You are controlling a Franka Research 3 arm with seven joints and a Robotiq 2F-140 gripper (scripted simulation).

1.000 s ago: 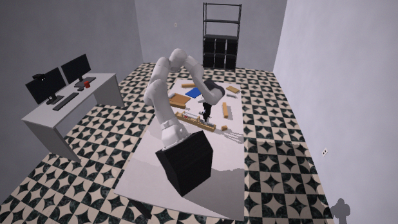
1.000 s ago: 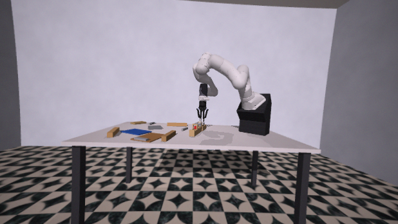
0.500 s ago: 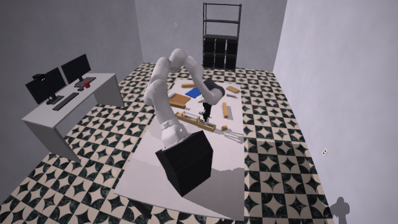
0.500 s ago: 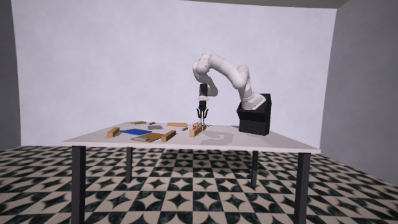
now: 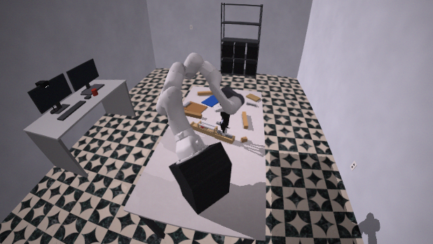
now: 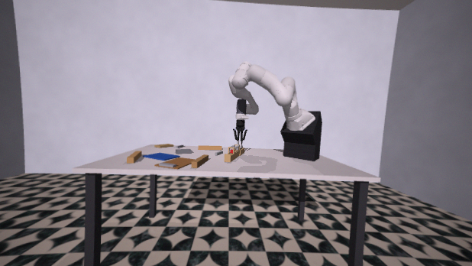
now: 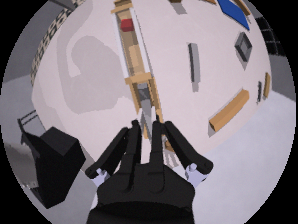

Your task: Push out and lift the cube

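My hand is 180 mm short of the grey rod, 50 mm to the right of it and 80 mm above it. From my hand the other things lie so: small wooden block 170 mm to the right, 70 mm below; wooden channel 50 mm ahead, 150 mm to the left, 30 mm below; red cube 70 mm ahead, 200 mm to the left, 30 mm below.
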